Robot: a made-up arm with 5 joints. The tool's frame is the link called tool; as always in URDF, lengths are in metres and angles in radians. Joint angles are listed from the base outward. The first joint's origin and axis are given. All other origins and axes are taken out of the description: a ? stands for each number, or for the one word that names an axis. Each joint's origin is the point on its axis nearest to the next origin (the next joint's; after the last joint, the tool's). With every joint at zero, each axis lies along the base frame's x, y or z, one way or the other. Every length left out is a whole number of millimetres.
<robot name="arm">
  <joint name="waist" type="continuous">
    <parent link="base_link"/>
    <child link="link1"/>
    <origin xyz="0.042 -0.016 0.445" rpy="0 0 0"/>
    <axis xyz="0 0 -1"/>
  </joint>
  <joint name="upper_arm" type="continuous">
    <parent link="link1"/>
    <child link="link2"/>
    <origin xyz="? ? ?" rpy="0 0 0"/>
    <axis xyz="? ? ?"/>
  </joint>
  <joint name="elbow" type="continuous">
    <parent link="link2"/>
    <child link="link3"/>
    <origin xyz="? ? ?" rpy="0 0 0"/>
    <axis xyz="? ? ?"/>
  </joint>
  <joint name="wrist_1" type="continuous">
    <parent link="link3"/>
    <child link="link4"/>
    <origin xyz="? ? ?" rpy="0 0 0"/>
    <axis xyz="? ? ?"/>
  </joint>
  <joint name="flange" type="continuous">
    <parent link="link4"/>
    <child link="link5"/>
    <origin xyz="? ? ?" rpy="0 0 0"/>
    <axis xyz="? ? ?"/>
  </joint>
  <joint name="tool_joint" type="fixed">
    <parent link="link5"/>
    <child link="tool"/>
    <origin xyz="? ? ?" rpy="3.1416 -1.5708 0"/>
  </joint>
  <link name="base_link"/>
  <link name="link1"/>
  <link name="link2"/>
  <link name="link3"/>
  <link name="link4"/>
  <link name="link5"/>
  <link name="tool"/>
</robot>
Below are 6 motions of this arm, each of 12 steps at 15 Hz.
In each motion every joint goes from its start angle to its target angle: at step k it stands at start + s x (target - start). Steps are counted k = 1, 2, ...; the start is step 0. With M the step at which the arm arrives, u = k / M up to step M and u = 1 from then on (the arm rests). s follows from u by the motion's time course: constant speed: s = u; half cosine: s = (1 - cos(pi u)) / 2; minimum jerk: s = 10 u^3 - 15 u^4 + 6 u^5.
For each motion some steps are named. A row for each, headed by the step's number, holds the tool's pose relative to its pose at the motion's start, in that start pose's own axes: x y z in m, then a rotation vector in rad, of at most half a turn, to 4 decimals.
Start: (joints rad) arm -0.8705 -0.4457 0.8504 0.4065 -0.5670
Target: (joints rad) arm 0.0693 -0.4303 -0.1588 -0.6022 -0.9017
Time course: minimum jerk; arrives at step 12
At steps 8, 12:
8: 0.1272 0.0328 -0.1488 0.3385 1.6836 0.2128
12: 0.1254 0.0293 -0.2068 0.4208 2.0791 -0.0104

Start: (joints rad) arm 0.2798 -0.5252 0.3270 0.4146 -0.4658
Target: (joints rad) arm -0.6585 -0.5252 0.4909 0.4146 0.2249
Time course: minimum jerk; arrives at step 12
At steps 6, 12:
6: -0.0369 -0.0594 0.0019 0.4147 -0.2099 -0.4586
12: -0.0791 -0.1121 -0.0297 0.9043 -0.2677 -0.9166

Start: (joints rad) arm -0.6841 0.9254 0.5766 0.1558 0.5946
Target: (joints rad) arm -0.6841 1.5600 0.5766 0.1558 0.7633
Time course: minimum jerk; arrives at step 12
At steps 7, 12:
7: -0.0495 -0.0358 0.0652 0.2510 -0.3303 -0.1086
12: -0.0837 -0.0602 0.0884 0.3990 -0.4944 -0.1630

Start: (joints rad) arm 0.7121 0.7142 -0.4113 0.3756 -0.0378
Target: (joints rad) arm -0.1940 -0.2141 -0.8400 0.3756 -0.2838
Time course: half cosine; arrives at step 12
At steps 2, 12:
2: 0.0177 -0.0193 -0.0147 0.0531 0.0885 -0.0195
12: 0.0791 -0.1031 -0.3447 1.1661 1.0869 0.1917

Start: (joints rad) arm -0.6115 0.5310 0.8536 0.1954 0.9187
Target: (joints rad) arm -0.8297 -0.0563 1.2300 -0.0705 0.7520
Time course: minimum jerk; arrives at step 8
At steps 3, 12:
3: 0.0043 -0.0094 -0.0213 -0.1003 0.0846 -0.0142
12: 0.0023 -0.0422 -0.0656 -0.3180 0.3551 -0.0510

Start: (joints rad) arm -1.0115 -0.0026 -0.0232 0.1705 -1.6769
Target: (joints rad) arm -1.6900 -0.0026 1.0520 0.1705 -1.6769
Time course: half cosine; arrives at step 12
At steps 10, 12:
10: -0.0593 0.1717 -0.1012 -1.0186 -0.4211 -0.3972
12: -0.0556 0.1789 -0.1132 -1.0847 -0.4396 -0.4485

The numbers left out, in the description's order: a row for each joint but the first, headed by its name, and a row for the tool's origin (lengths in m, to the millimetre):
upper_arm: xyz 0.006 -0.003 0, axis 0 1 0
elbow: xyz 0.039 0 0.146, axis 0 1 0
wrist_1: xyz 0.147 0 0.013, axis 0 1 0
flange: xyz 0.043 0 -0.002, axis -1 0 0
tool: xyz 0 -0.026 0.002

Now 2 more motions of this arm.
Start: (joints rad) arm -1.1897 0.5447 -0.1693 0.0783 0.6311
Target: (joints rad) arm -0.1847 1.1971 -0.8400 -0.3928 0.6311
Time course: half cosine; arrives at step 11
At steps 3, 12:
3: -0.0369 0.0395 0.0064 -0.1781 -0.0258 0.0694
12: -0.2583 0.1545 -0.0966 -1.0650 -0.2244 0.2105

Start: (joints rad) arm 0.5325 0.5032 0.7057 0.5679 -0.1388
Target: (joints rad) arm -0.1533 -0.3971 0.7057 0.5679 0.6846
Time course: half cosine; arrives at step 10
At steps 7, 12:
7: -0.0347 -0.0978 -0.1247 -0.0502 0.7346 -1.1747
12: -0.0659 -0.1113 -0.1528 -0.0732 0.9475 -1.4521

